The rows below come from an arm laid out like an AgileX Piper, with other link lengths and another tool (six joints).
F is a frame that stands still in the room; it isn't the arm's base.
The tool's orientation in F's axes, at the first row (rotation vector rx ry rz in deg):
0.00 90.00 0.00
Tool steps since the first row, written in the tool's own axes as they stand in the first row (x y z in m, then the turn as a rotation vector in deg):
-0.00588 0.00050 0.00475 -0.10 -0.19 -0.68
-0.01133 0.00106 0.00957 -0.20 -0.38 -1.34
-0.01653 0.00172 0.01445 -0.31 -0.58 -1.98
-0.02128 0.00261 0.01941 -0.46 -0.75 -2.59
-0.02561 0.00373 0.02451 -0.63 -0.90 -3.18
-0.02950 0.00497 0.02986 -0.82 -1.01 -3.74
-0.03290 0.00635 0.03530 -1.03 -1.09 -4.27
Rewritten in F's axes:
0.00475 0.00050 0.00588 -0.68 -0.19 0.10
0.00957 0.00106 0.01133 -1.34 -0.38 0.20
0.01445 0.00172 0.01653 -1.98 -0.58 0.31
0.01941 0.00261 0.02128 -2.59 -0.75 0.46
0.02451 0.00373 0.02561 -3.18 -0.90 0.63
0.02986 0.00497 0.02950 -3.74 -1.01 0.82
0.03530 0.00635 0.03290 -4.27 -1.09 1.03

